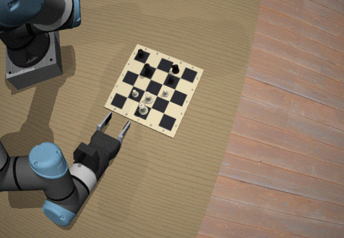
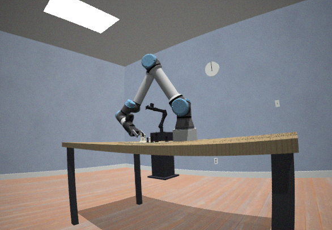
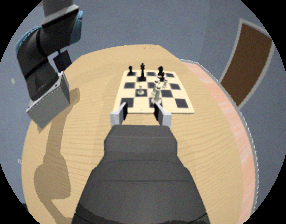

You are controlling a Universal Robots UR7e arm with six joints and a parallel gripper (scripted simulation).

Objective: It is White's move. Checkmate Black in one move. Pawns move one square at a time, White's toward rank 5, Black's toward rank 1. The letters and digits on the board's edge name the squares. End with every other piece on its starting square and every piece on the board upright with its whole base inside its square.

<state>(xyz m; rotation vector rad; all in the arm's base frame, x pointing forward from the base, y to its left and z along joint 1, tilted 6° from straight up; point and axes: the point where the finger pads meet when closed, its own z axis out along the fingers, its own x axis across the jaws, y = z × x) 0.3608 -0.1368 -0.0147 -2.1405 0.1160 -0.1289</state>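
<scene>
The chessboard lies 60 mm ahead of my hand, 140 mm to the left of it and 60 mm below it. Round my hand: dark chess piece (30 mm ahead, 180 mm to the left, 20 mm below).
</scene>
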